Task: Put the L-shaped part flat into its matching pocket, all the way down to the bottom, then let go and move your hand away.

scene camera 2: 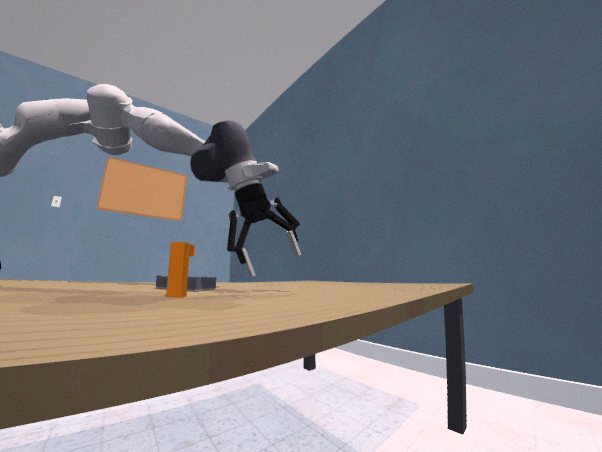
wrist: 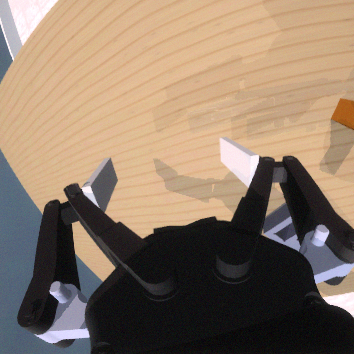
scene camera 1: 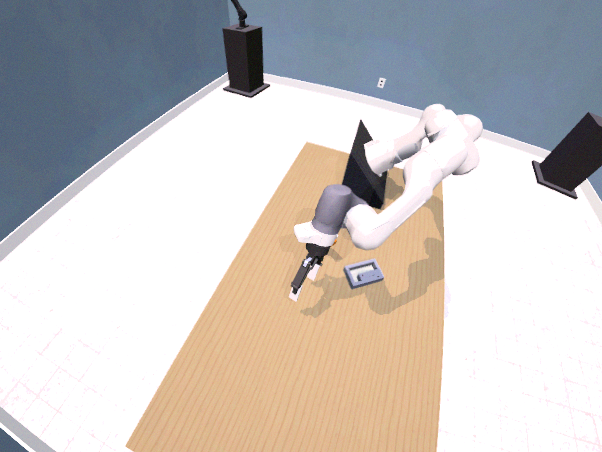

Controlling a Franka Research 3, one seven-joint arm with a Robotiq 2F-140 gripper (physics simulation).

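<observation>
The orange L-shaped part (scene camera 2: 177, 270) stands upright on the table, its short arm at the top. In the wrist view, part of this orange piece (wrist: 345, 114) shows at the right edge; in scene camera 1 the arm's wrist hides it except for a sliver. The blue-grey tray with the pocket (scene camera 1: 368, 284) (scene camera 2: 202, 283) lies flat on the table; its pocket has a pale floor and a raised block. In the wrist view a finger partly hides the tray (wrist: 276, 220). My gripper (scene camera 1: 304, 284) (scene camera 2: 275, 263) (wrist: 167, 158) is wide open and empty, tilted, above the table and away from the part.
The wooden table (scene camera 1: 300, 375) (scene camera 2: 350, 305) (wrist: 125, 65) carries the tray and the part. A black upright panel (scene camera 1: 361, 175) stands by the arm's base at the table's far end. Dark pedestals (scene camera 1: 244, 60) (scene camera 1: 575, 155) stand on the floor beyond the table.
</observation>
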